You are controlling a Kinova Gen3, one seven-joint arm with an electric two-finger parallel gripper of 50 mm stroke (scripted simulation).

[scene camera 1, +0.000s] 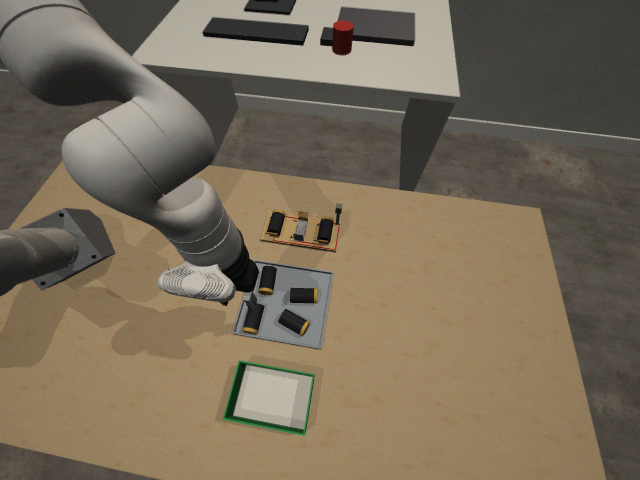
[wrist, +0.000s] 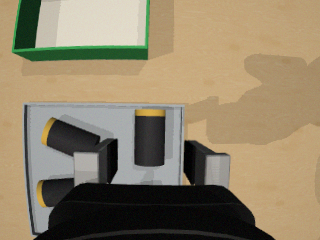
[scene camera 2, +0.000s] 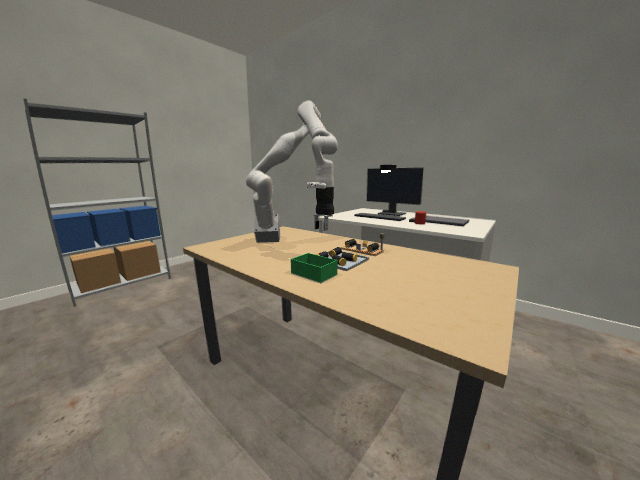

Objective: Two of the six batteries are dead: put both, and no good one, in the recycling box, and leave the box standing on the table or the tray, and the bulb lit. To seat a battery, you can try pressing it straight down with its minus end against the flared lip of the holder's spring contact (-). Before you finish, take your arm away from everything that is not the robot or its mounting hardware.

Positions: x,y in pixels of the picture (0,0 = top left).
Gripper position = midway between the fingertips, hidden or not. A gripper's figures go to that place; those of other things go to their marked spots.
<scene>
The gripper (wrist: pixel 150 155): 0.18 m from the lens. A battery (wrist: pixel 149 144) is 0.28 m from the lens.
</scene>
